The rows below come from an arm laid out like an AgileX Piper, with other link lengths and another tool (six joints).
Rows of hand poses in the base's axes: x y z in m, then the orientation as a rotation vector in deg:
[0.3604 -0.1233 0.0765 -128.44 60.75 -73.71]
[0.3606 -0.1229 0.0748 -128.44 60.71 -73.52]
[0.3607 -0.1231 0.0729 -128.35 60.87 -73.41]
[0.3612 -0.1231 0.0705 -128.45 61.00 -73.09]
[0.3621 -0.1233 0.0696 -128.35 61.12 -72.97]
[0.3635 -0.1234 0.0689 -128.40 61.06 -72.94]
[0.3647 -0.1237 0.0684 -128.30 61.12 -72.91]
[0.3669 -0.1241 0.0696 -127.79 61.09 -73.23]
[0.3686 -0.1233 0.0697 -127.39 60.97 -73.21]
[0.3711 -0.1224 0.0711 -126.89 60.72 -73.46]
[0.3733 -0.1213 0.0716 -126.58 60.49 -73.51]
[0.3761 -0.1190 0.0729 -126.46 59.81 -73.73]
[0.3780 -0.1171 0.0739 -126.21 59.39 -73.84]
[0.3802 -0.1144 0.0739 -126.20 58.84 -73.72]
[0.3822 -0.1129 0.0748 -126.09 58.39 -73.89]
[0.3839 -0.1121 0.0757 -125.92 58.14 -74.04]
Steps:
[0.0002 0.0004 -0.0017 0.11 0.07 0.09]
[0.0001 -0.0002 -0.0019 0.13 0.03 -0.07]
[0.0005 0.0000 -0.0024 0.13 0.22 0.00]
[0.0009 -0.0002 -0.0009 0.15 0.02 -0.04]
[0.0014 -0.0001 -0.0007 -0.02 0.03 0.05]
[0.0012 -0.0003 -0.0005 0.09 -0.03 -0.03]
[0.0022 -0.0004 0.0012 0.16 -0.44 -0.05]
[0.0017 0.0008 0.0001 0.28 -0.26 0.11]
[0.0025 0.0009 0.0014 0.18 -0.46 0.13]
[0.0022 0.0011 0.0005 0.17 -0.26 0.16]
[0.0028 0.0023 0.0013 -0.09 -0.34 0.42]
[0.0019 0.0019 0.0010 0.08 -0.30 0.28]
[0.0022 0.0027 0.0000 0.04 -0.10 0.43]
[0.0020 0.0015 0.0009 -0.06 -0.25 0.27]
[0.0017 0.0008 0.0009 0.01 -0.23 0.14]

